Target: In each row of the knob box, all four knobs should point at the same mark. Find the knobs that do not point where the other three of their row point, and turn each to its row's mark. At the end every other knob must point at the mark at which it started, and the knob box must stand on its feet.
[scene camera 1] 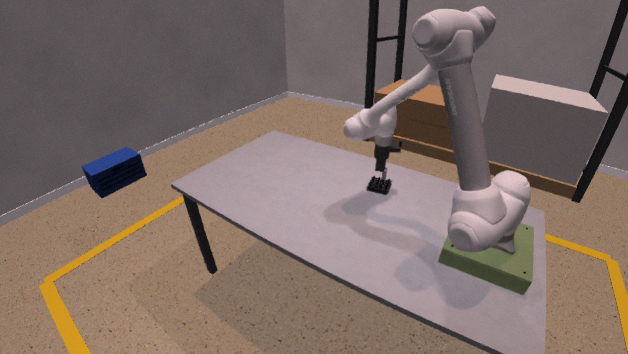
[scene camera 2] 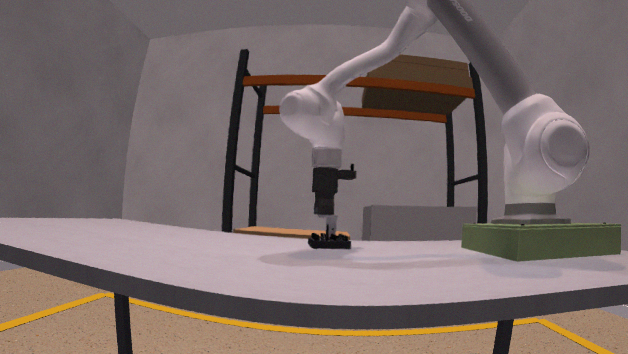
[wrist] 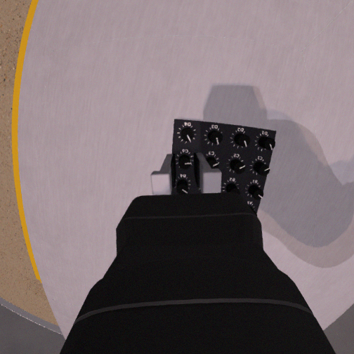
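Pixels of known places: gripper, fingertip midpoint: (scene camera 1: pixel 383 179) (scene camera 2: pixel 330 236); arm's base, origin of the base link: (scene camera 2: pixel 529 223).
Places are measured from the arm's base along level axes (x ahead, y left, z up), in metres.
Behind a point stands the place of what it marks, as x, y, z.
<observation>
The black knob box (scene camera 1: pixel 372 189) {0.583, -0.129, -0.060} (scene camera 2: pixel 332 245) {0.558, -0.132, -0.064} (wrist: pixel 267 155) stands upright on the table. In the wrist view, row D's pointers look down and slightly right. In row C, knob C4 (wrist: pixel 185 161) points about level right, while C3 (wrist: pixel 213 162), C2 (wrist: pixel 237 165) and C1 (wrist: pixel 261 167) tilt more upward right. B4 (wrist: pixel 183 187) and B1 (wrist: pixel 256 191) point down-right. My gripper (scene camera 1: pixel 384 176) {0.562, -0.225, -0.045} (scene camera 2: pixel 330 232) {0.562, -0.225, -0.045} (wrist: pixel 184 163) is partly open and points down over the box, its fingers on either side of C4 and not clamped on it. B3 and most of row A are hidden.
The box is on the grey table (scene camera 1: pixel 280 200) {0.935, 0.168, -0.075} (scene camera 2: pixel 200 280) {0.742, 0.371, -0.075} (wrist: pixel 110 100). The arm stands on a green base block (scene camera 1: pixel 480 270) {0.015, 0.188, -0.035} (scene camera 2: pixel 560 242) {0.050, 0.187, -0.038}. A blue box (scene camera 1: pixel 114 171) is beyond the table's left end. A rack (scene camera 1: pixel 371 55) (scene camera 2: pixel 235 150) is behind.
</observation>
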